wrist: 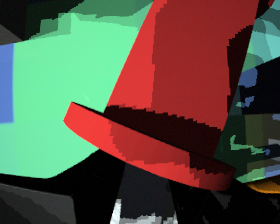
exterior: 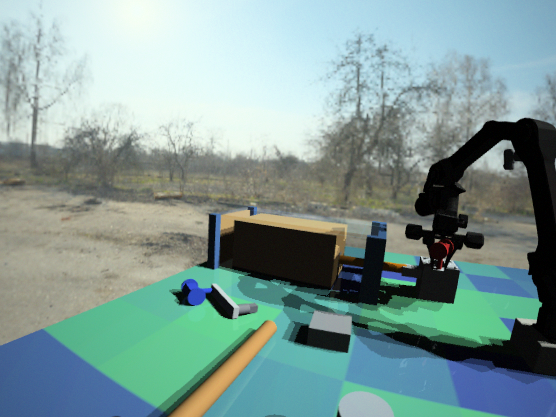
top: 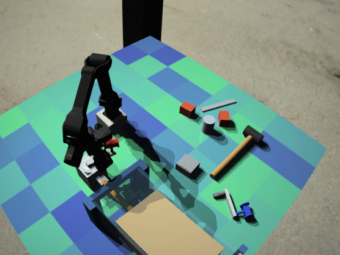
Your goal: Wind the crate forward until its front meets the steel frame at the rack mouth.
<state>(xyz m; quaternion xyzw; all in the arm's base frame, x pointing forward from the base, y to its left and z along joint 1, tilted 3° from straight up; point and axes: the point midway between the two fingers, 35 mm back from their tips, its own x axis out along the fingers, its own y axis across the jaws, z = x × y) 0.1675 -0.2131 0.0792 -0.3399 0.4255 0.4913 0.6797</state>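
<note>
The red-knobbed crank lies 2 cm above my gripper tip and 1 cm to the right of it. Round my gripper tip: grey winch 7 cm to the right, 6 cm below, 4 cm behind; red knob 5 cm above, 3 cm to the left, 1 cm ahead; blue frame 14 cm ahead, 8 cm to the right, 2 cm above.
</note>
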